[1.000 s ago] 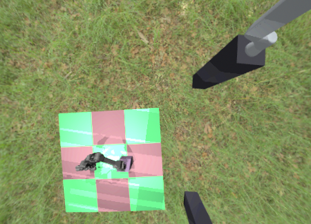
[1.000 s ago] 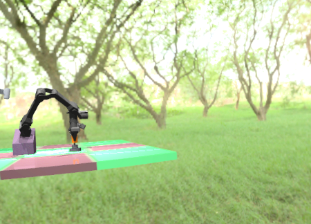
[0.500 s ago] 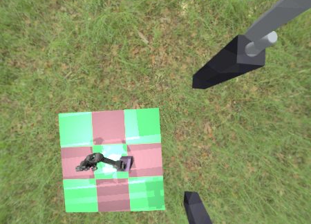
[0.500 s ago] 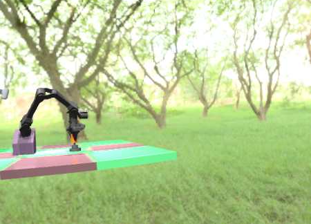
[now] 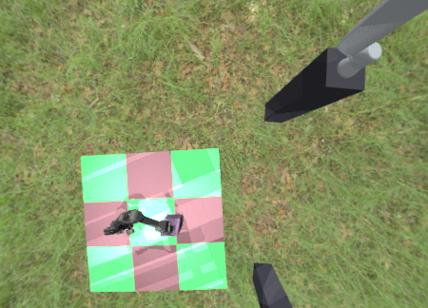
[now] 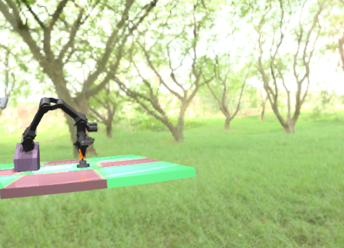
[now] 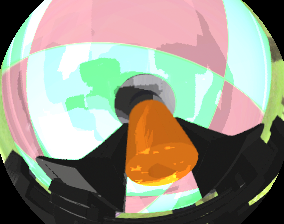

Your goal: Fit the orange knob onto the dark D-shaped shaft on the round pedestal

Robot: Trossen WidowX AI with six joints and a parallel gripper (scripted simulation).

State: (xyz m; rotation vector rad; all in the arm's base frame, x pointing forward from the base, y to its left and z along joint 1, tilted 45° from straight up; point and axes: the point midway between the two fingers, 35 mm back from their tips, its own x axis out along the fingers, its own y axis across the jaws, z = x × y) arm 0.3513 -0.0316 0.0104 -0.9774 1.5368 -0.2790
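My gripper tip is now 2 cm below the orange knob. From my gripper tip the other things lie so: dark pedestal (4 cm below).
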